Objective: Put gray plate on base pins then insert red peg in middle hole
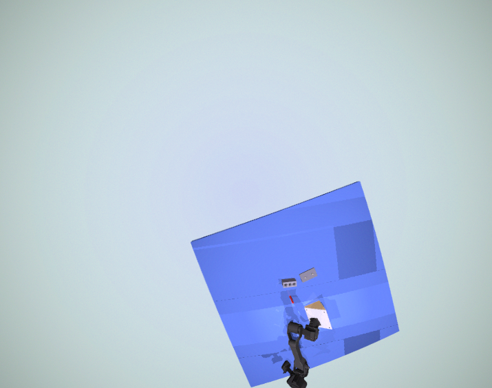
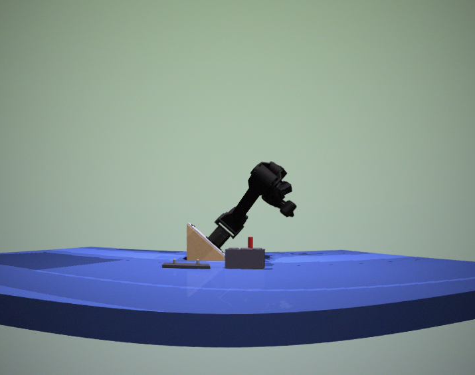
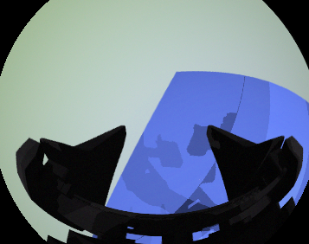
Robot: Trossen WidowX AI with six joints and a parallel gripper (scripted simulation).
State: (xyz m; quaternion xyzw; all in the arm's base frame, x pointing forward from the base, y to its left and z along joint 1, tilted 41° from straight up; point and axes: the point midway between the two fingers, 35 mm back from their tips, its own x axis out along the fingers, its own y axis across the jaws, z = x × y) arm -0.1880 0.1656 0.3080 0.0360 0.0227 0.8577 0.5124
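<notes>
My gripper tip is now 550 mm short of the gray plate, 320 mm to the left of it and 150 mm above it. From my gripper tip the other things lie so: dark base 520 mm ahead, 460 mm to the right, 180 mm below; then red peg 430 mm ahead, 270 mm to the right, 140 mm below.
</notes>
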